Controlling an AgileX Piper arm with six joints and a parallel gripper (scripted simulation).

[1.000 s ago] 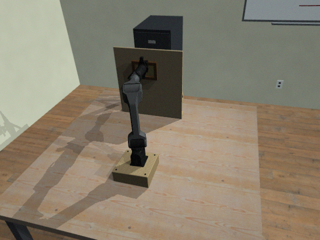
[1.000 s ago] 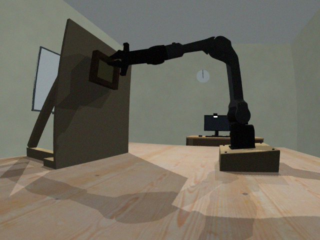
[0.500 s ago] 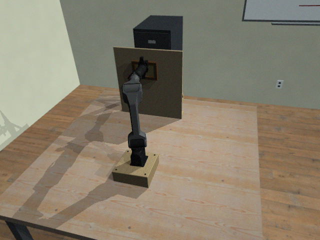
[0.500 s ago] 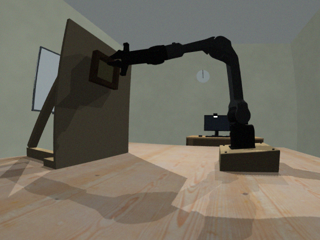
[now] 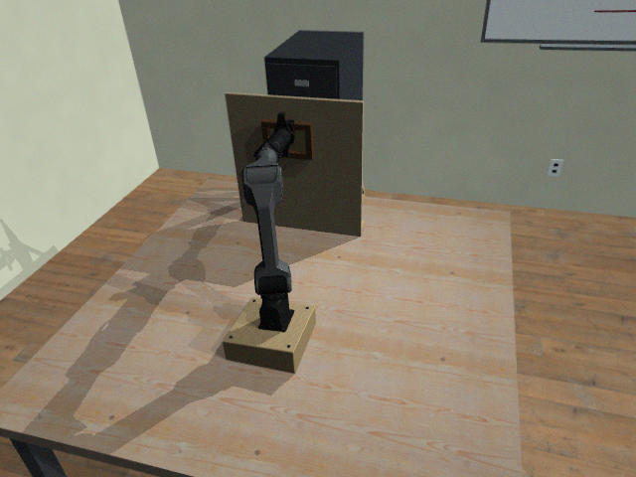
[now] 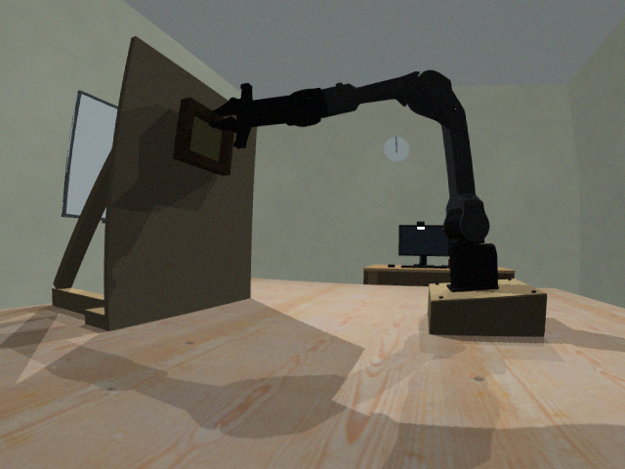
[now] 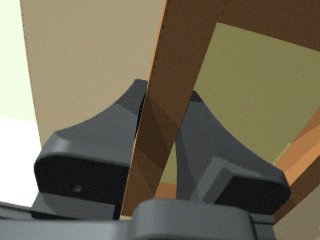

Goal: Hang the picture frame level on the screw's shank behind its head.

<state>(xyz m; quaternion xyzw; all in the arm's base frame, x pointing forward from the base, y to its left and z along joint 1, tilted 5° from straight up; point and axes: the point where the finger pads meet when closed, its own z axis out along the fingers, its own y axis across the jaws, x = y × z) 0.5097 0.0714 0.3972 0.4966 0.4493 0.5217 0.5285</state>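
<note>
The dark brown picture frame is 50 mm below my hand, 20 mm to the left of it and 10 mm ahead of it. Also, from my hand: upright board (170 mm below, 30 mm ahead).
</note>
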